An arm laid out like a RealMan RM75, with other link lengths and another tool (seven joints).
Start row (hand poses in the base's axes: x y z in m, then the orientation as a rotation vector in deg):
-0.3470 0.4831 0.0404 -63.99 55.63 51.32
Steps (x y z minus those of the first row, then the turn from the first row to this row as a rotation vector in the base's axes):
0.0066 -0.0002 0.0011 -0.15 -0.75 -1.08
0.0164 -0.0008 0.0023 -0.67 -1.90 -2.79
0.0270 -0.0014 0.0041 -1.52 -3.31 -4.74
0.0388 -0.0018 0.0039 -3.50 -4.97 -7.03
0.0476 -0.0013 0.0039 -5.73 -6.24 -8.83
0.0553 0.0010 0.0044 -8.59 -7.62 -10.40
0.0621 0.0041 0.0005 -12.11 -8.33 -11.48
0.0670 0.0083 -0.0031 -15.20 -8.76 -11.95
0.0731 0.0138 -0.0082 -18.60 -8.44 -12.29
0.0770 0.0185 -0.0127 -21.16 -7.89 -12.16
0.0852 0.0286 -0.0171 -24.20 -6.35 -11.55
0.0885 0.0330 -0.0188 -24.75 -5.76 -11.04
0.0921 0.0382 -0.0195 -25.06 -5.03 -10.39
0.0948 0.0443 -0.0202 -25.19 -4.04 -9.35
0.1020 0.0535 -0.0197 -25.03 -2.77 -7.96
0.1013 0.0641 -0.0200 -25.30 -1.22 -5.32
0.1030 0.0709 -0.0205 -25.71 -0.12 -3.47
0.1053 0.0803 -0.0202 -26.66 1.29 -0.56
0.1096 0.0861 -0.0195 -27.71 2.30 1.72
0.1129 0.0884 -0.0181 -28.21 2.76 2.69
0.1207 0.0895 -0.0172 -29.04 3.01 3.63
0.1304 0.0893 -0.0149 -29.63 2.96 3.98
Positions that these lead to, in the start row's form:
-0.3404 0.4829 0.0415 -63.76 55.61 49.91
-0.3306 0.4823 0.0427 -63.61 55.76 47.60
-0.3200 0.4817 0.0445 -63.67 55.97 44.79
-0.3082 0.4813 0.0443 -64.52 56.70 41.09
-0.2994 0.4818 0.0443 -65.69 57.62 37.89
-0.2917 0.4841 0.0448 -67.51 58.65 34.51
-0.2849 0.4872 0.0409 -69.92 60.32 31.61
-0.2800 0.4914 0.0373 -72.24 61.72 29.51
-0.2739 0.4969 0.0322 -74.65 63.85 27.80
-0.2700 0.5016 0.0277 -76.60 65.54 26.98
-0.2618 0.5117 0.0233 -78.94 68.12 26.90
-0.2585 0.5161 0.0216 -79.52 68.68 27.40
-0.2549 0.5213 0.0209 -79.96 69.19 28.23
-0.2522 0.5274 0.0202 -80.43 69.67 29.64
-0.2450 0.5366 0.0207 -80.79 70.08 31.67
-0.2457 0.5472 0.0204 -82.20 70.38 34.69
-0.2440 0.5540 0.0199 -83.35 70.70 36.71
-0.2417 0.5634 0.0202 -85.51 71.05 39.55
-0.2374 0.5692 0.0209 -87.49 71.37 41.56
-0.2341 0.5715 0.0223 -88.36 71.56 42.41
-0.2263 0.5726 0.0232 -89.57 71.74 42.92
-0.2166 0.5724 0.0255 -90.30 71.82 42.87

